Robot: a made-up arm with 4 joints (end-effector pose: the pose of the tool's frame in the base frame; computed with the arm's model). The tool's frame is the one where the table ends. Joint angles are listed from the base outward.
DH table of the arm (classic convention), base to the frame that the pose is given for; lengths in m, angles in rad. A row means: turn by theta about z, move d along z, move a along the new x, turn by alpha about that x. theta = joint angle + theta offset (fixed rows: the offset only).
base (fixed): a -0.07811; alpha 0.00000; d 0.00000; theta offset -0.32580
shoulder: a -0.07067; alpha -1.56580; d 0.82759; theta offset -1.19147
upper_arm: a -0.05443; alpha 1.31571; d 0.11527; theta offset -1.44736
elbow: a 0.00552; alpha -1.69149; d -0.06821; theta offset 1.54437
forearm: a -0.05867; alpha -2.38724; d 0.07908; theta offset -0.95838
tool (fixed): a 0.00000; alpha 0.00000; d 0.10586; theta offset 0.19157
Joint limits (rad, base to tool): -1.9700..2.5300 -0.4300..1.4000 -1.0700..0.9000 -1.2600..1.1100
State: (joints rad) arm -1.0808 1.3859 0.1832 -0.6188
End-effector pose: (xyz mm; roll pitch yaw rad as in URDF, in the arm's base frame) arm 114.3 -47.9 683.0 2.2361 -1.4594 -0.7801
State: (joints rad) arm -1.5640 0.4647 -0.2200 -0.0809
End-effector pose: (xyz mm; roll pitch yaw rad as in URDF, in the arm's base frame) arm -108.4 -87.9 709.4 0.8627 -0.5720 -0.7026
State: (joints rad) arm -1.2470 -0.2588 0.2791 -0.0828
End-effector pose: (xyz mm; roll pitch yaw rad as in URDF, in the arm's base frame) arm -120.5 -116.5 794.5 0.8484 0.1814 -0.2682
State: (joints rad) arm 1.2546 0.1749 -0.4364 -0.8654
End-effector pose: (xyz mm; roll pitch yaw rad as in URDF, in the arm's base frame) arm 11.4 173.6 781.0 0.3240 -0.1431 2.9849
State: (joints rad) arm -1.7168 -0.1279 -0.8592 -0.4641
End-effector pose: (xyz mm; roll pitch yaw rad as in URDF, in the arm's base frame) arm -155.9 -85.9 831.5 -0.1474 -0.0094 -0.3447
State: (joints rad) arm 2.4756 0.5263 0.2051 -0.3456
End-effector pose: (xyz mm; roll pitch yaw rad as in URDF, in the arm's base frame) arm -177.2 118.3 688.8 1.1747 -0.5878 -2.6420
